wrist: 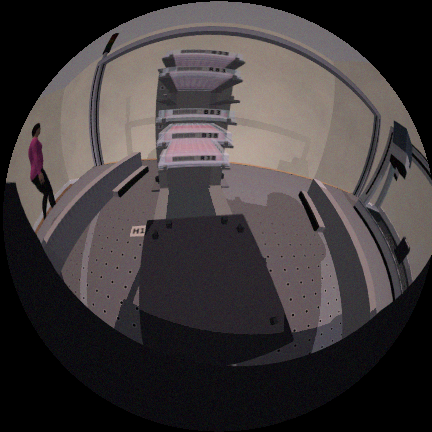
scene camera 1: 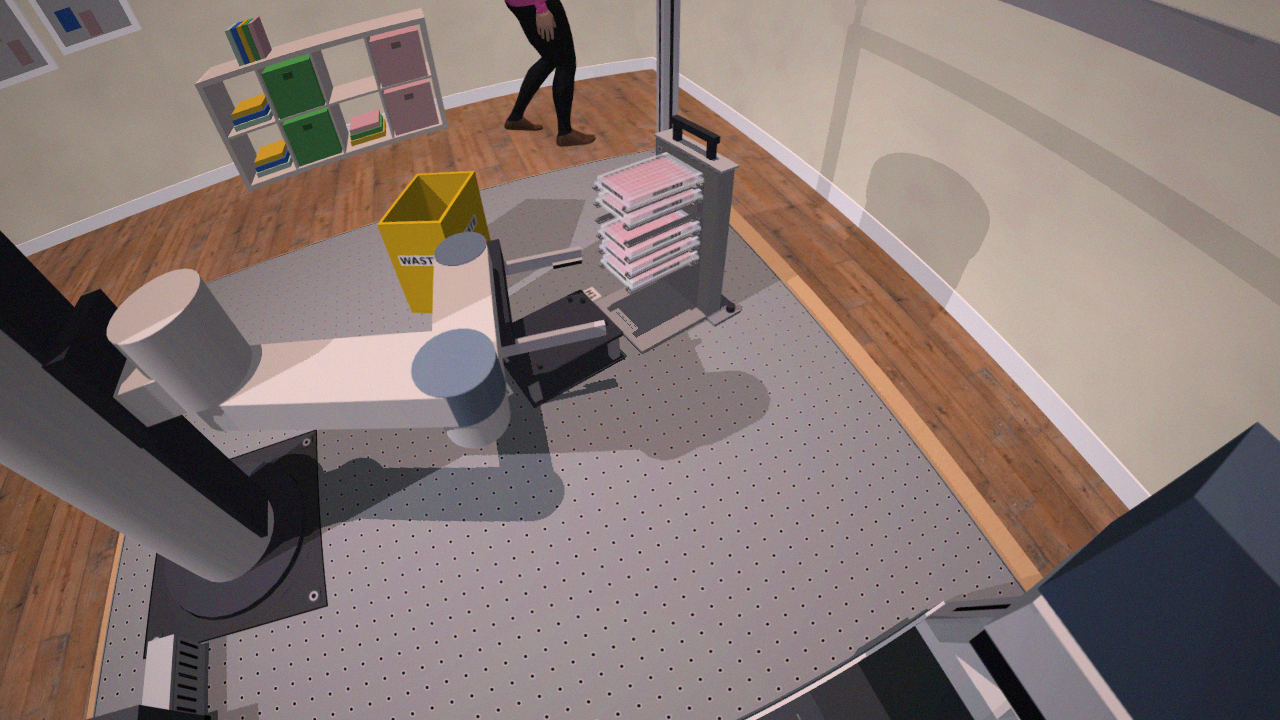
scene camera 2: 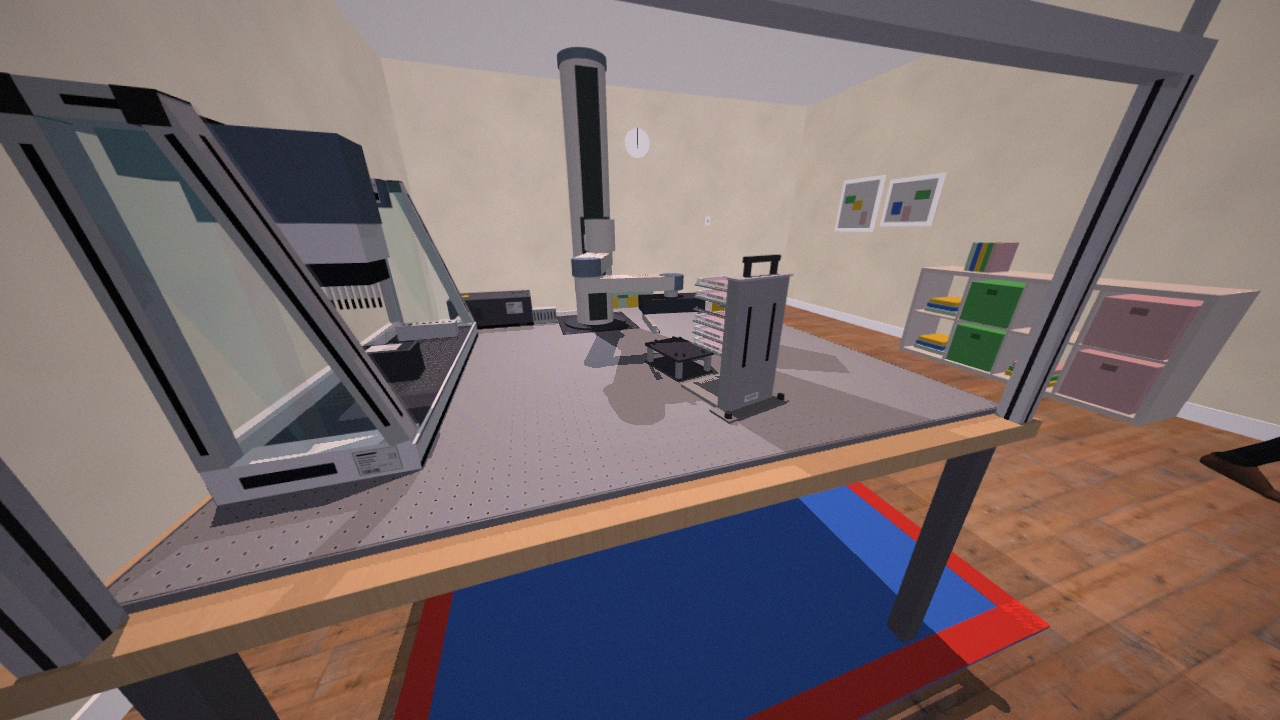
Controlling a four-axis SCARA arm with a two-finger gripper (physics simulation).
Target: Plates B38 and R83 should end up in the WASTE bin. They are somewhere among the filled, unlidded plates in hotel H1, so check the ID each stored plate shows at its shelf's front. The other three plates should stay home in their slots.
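Frame: origin at the arm's base, x down, y back, z left, level; metres.
Seen in the pictures: gripper, fingertip midpoint: [wrist: 222, 167] [scene camera 1: 592, 287] [scene camera 2: 686, 328]; arm's base, link origin: [scene camera 1: 240, 539] [scene camera 2: 595, 324].
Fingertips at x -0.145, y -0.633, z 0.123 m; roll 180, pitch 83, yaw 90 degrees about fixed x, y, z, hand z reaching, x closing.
Pixels of each thing's middle, then the offset from my fingertips to it. "*": a spot on its surface instead.
- Hotel H1, body centre: [scene camera 1: 663, 224] [wrist: 186, 120] [scene camera 2: 740, 329] dx -0.028, dy -0.139, dz +0.063 m
- top plate's ID, surface spot: [wrist: 219, 52] * dx -0.129, dy -0.052, dz +0.016 m
- plate R83, body centre: [scene camera 1: 649, 195] [wrist: 196, 80] [scene camera 2: 728, 296] dx -0.098, dy -0.109, dz +0.046 m
- plate, body centre: [scene camera 1: 649, 227] [wrist: 193, 112] [scene camera 2: 726, 320] dx -0.042, dy -0.109, dz +0.046 m
- plate B38, body centre: [scene camera 1: 649, 242] [wrist: 192, 129] [scene camera 2: 725, 332] dx -0.014, dy -0.109, dz +0.046 m
- yellow WASTE bin, body centre: [scene camera 1: 441, 242] [scene camera 2: 736, 315] dx +0.032, dy +0.198, dz +0.270 m
- framed instrument, surface spot: [scene camera 2: 304, 192] * dx -0.284, dy -0.145, dz -0.643 m
Hotel H1 [scene camera 1: 716, 234] [scene camera 2: 756, 344] [wrist: 192, 179] holds five pinkish plates. In the wrist view, the top plate's ID [wrist: 219, 52] is small and seems to read B33. Below it is plate R83 [wrist: 200, 80]. Under an empty gap come a plate [wrist: 195, 113] that seems to read B83, plate B38 [wrist: 192, 134], and the lowest plate, R38 [wrist: 192, 151]. My gripper [scene camera 1: 591, 292] [wrist: 222, 167] is open and empty, facing the hotel front, with its fingers spread wide and short of the plates. The yellow WASTE bin [scene camera 1: 404, 237] stands behind the arm, its label partly covered.
A low dark stand [scene camera 1: 559, 351] [scene camera 2: 678, 349] [wrist: 200, 272] lies in front of the hotel, beneath the gripper. A framed instrument [scene camera 2: 304, 192] stands across the table. The arm's column [scene camera 2: 583, 179] rises from a dark base plate. A person [scene camera 1: 556, 71] [wrist: 36, 160] stands beyond the table.
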